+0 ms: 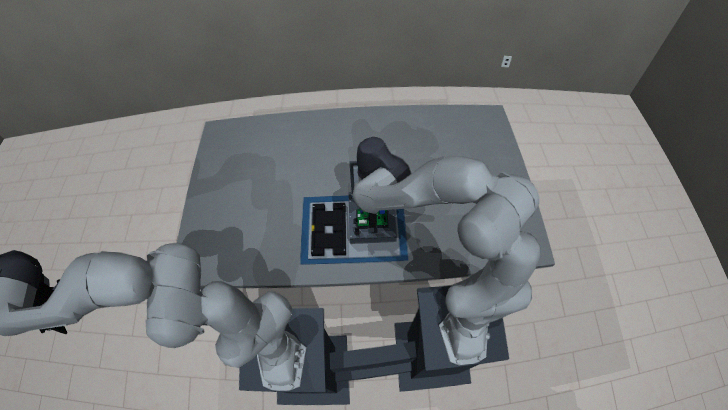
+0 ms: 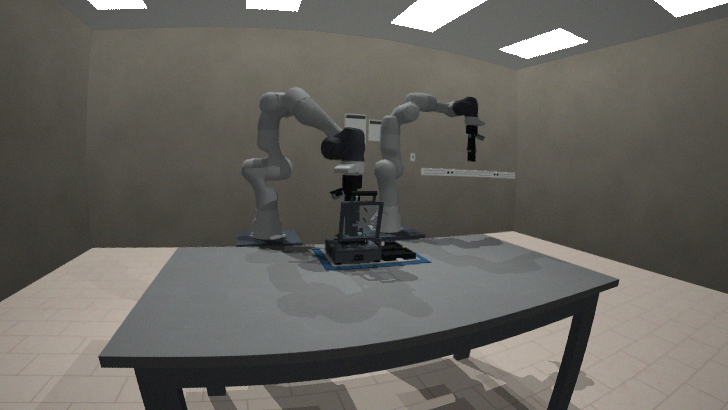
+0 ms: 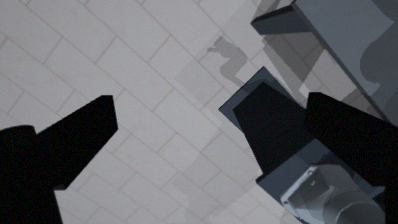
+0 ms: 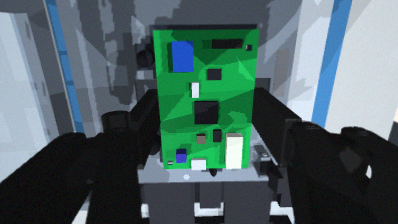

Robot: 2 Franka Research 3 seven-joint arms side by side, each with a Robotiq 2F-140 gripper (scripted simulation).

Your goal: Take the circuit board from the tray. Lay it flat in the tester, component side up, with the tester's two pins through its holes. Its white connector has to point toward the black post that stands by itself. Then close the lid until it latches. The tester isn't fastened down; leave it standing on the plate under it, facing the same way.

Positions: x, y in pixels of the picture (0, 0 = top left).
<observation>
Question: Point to a tester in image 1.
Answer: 370, 235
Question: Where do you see a tester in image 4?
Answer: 101, 48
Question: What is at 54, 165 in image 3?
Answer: My left gripper.
</observation>
